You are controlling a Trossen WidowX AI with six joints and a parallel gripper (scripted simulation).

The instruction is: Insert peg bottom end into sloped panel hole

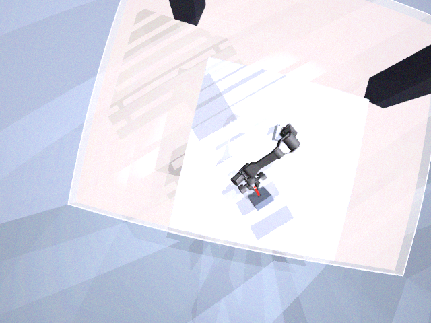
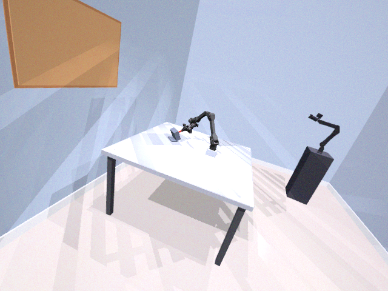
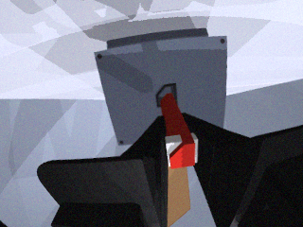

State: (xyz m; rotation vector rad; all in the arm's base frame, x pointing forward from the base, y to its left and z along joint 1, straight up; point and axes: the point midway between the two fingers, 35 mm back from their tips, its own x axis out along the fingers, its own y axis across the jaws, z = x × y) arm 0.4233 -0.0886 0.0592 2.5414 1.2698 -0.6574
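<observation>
The grey sloped panel lies 4 cm ahead of my gripper tip, 5 cm to the left of it and 4 cm below it. The rest, counted from my gripper tip: red peg (1 cm behind, 1 cm to the right, 1 cm above).
</observation>
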